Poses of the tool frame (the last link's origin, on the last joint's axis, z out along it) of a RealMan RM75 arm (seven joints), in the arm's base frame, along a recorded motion.
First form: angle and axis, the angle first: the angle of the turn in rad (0 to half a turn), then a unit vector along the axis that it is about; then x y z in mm.
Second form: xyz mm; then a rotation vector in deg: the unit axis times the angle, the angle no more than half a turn. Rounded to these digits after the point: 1 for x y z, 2 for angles.
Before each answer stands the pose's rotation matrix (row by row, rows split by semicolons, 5 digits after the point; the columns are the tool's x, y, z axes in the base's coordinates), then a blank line. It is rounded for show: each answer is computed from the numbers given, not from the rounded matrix.
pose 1, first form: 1.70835 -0.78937 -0.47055 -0.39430 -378.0 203.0 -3.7
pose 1, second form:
0.57143 0.81295 -0.11218; 0.03180 0.11466 0.99290; 0.82004 -0.57094 0.03967

-378.0 203.0 -3.7 -77.26 -46.06 -38.59
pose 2, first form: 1.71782 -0.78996 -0.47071 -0.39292 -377.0 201.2 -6.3
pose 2, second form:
0.56897 0.81500 -0.10977; 0.03764 0.10753 0.99349; 0.82150 -0.56939 0.03051

-377.0 201.2 -6.3 -77.75 -46.33 -38.67
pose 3, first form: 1.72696 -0.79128 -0.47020 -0.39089 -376.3 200.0 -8.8
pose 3, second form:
0.56797 0.81606 -0.10707; 0.04379 0.09994 0.99403; 0.82188 -0.56927 0.02103

-376.3 200.0 -8.8 -78.29 -46.52 -38.68
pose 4, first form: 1.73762 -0.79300 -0.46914 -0.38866 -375.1 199.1 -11.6
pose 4, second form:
0.56722 0.81707 -0.10324; 0.05054 0.09059 0.99461; 0.82201 -0.56938 0.01009

-375.1 199.1 -11.6 -78.95 -46.71 -38.69
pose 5, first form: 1.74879 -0.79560 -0.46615 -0.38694 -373.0 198.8 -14.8
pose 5, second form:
0.56800 0.81736 -0.09643; 0.05571 0.07871 0.99534; 0.82114 -0.57072 -0.00082

-373.0 198.8 -14.8 -79.72 -46.71 -38.77
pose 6, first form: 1.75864 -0.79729 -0.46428 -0.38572 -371.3 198.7 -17.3
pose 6, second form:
0.56763 0.81822 -0.09115; 0.06035 0.06907 0.99578; 0.82107 -0.57074 -0.01018

-371.3 198.7 -17.3 -80.34 -46.78 -38.87
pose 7, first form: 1.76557 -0.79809 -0.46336 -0.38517 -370.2 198.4 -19.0
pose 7, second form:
0.56668 0.81926 -0.08770; 0.06349 0.06271 0.99601; 0.82149 -0.56998 -0.01648

-370.2 198.4 -19.0 -80.73 -46.87 -38.96
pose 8, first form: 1.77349 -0.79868 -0.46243 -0.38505 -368.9 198.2 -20.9
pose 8, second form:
0.56500 0.82085 -0.08352; 0.06652 0.05558 0.99624; 0.82241 -0.56843 -0.02320

-368.9 198.2 -20.9 -81.16 -46.99 -39.13
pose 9, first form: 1.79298 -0.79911 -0.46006 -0.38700 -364.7 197.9 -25.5
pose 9, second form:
0.55893 0.82614 -0.07135; 0.07116 0.03794 0.99674; 0.82615 -0.56219 -0.03759

-364.7 197.9 -25.5 -82.09 -47.26 -39.76
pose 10, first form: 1.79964 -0.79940 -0.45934 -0.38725 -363.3 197.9 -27.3
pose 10, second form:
0.55716 0.82765 -0.06757; 0.07334 0.03201 0.99679; 0.82716 -0.56033 -0.04287

-363.3 197.9 -27.3 -82.43 -47.36 -39.93
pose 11, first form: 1.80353 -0.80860 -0.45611 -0.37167 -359.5 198.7 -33.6
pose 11, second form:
0.57399 0.81552 -0.07397; 0.09222 0.02538 0.99542; 0.81365 -0.57818 -0.06064

-359.5 198.7 -33.6 -83.56 -47.13 -38.41
